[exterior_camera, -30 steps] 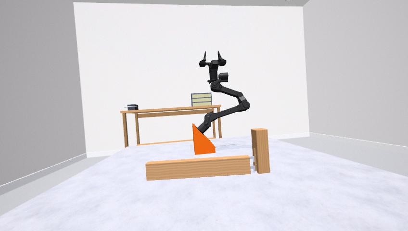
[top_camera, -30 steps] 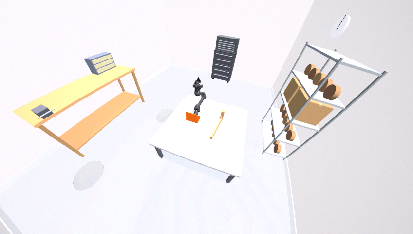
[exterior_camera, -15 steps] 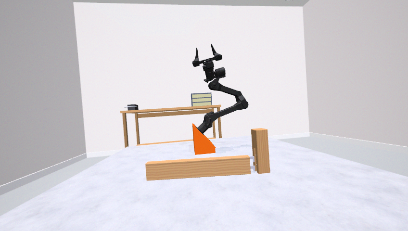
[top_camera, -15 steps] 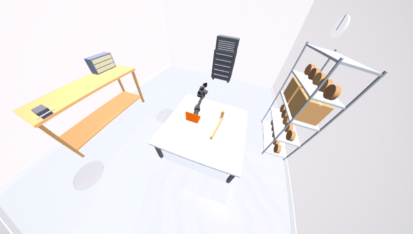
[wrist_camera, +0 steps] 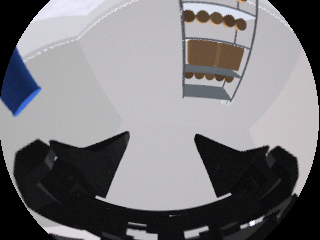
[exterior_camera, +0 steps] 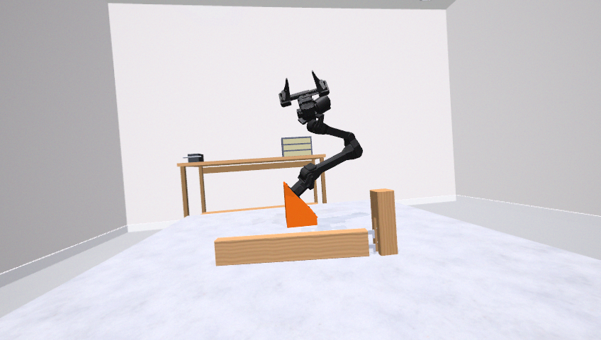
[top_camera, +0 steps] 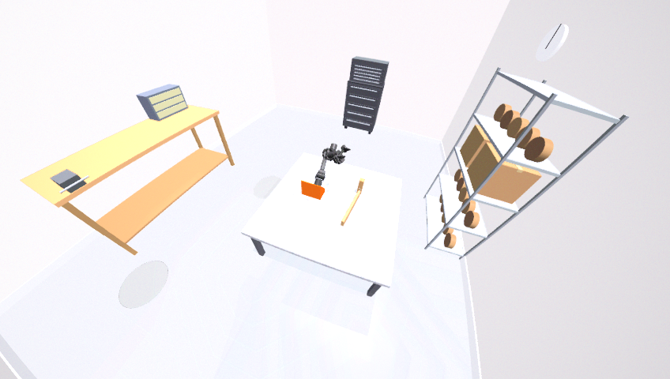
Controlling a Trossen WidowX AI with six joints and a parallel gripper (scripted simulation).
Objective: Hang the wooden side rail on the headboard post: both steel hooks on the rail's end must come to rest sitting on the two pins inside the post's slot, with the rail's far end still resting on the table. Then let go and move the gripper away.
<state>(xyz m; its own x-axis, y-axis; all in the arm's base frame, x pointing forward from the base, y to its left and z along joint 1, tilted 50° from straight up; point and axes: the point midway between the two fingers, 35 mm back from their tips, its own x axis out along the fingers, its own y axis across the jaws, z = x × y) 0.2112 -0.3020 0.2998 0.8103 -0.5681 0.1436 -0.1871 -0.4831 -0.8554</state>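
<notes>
The headboard post is 15 cm ahead of my gripper tip, 19 cm to the left of it and 50 cm below it.
</notes>
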